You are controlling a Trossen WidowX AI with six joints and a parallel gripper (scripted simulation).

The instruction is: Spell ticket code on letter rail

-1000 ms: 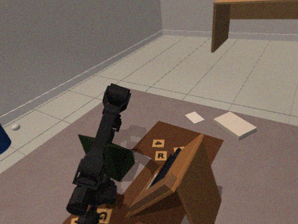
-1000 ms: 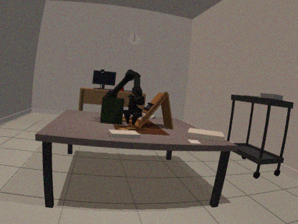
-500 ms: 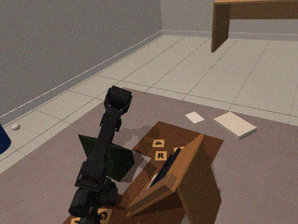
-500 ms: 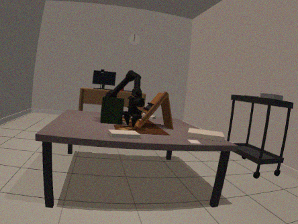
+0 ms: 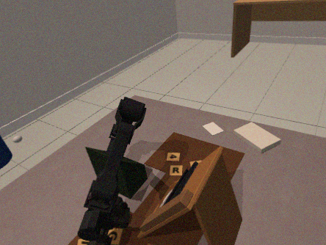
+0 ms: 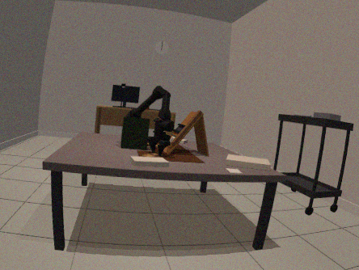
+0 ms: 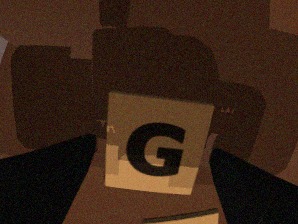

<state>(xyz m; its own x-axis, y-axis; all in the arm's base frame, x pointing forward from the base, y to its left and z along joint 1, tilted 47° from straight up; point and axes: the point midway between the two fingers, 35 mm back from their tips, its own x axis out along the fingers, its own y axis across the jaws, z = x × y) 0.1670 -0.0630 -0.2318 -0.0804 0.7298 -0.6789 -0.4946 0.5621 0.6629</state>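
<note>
Right now my gripper tip is 110 mm short of the white ticket, 190 mm to the right of it and 80 mm below it. Round my gripper tip: brown mat: 30 mm ahead, 220 mm to the left; then tan letter tile: right at my gripper tip.
</note>
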